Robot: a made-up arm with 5 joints. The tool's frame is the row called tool.
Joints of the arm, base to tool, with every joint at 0 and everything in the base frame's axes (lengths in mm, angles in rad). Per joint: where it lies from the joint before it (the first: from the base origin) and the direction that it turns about. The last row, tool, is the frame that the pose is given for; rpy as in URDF.
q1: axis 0 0 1 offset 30 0 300
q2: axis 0 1 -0.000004 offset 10 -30 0
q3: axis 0 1 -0.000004 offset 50 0 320
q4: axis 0 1 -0.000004 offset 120 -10 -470
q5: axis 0 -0.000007 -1 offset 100 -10 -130
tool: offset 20 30 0 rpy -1.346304 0.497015 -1.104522
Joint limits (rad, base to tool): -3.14..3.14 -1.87..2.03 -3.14..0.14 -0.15..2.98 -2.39..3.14
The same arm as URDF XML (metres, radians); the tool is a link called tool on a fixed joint. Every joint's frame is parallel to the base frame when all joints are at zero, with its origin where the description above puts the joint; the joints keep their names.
<robot name="arm">
  <joint name="tool_fixed" type="fixed">
    <parent link="link5"/>
    <child link="tool"/>
    <origin xyz="0.02 0.03 0" rpy="-1.3463 0.497 -1.1045"/>
  </joint>
  <joint name="q5" type="revolute">
    <parent link="link4"/>
    <child link="link5"/>
    <origin xyz="0.1 -0.01 -0.13" rpy="0 0 0"/>
    <axis xyz="0 0 -1"/>
    <limit lower="-2.39" upper="3.14"/>
  </joint>
  <joint name="q4" type="revolute">
    <parent link="link3"/>
    <child link="link4"/>
    <origin xyz="0.12 -0.01 -0.47" rpy="0 0 0"/>
    <axis xyz="0 1 0"/>
    <limit lower="-0.15" upper="2.98"/>
  </joint>
  <joint name="q3" type="revolute">
    <parent link="link2"/>
    <child link="link3"/>
    <origin xyz="0.05 0 0.32" rpy="0 0 0"/>
    <axis xyz="0 1 0"/>
    <limit lower="-3.14" upper="0.14"/>
  </joint>
  <joint name="q2" type="revolute">
    <parent link="link1"/>
    <child link="link2"/>
    <origin xyz="0.01 -0.03 0" rpy="0 0 0"/>
    <axis xyz="0 1 0"/>
    <limit lower="-1.87" upper="2.03"/>
  </joint>
  <joint name="q1" type="revolute">
    <parent link="base"/>
    <child link="link1"/>
    <origin xyz="0.03 0 0.3" rpy="0 0 0"/>
    <axis xyz="0 0 1"/>
    <limit lower="-3.14" upper="3.14"/>
  </joint>
  <link name="base"/>
  <link name="link1"/>
  <link name="link2"/>
  <link name="link3"/>
  <link name="link4"/>
  <link name="link5"/>
  <link name="tool"/>
</robot>

